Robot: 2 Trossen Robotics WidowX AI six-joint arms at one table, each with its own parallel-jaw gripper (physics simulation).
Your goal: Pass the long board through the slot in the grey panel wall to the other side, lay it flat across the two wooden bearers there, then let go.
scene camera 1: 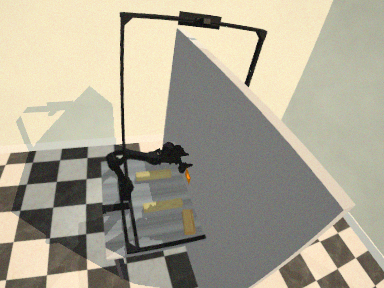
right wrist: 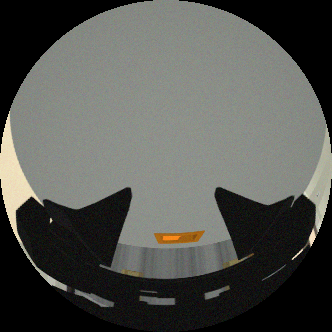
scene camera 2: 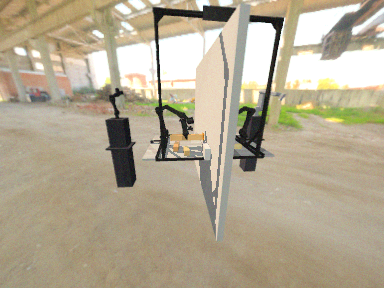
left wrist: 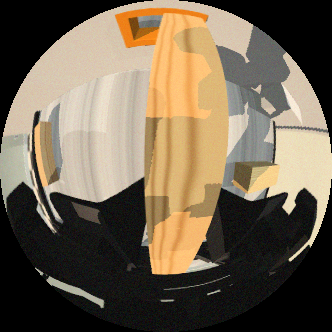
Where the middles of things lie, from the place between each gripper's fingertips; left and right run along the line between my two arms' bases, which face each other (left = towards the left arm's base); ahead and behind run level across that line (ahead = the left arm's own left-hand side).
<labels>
Right now the slot (left wrist: 132,35) is 15 cm below my right hand, 3 cm to the left of it and 1 cm ahead of it.
Right now the slot is 20 mm ahead of my left hand, 200 mm to the right of it and 20 mm above it.
</labels>
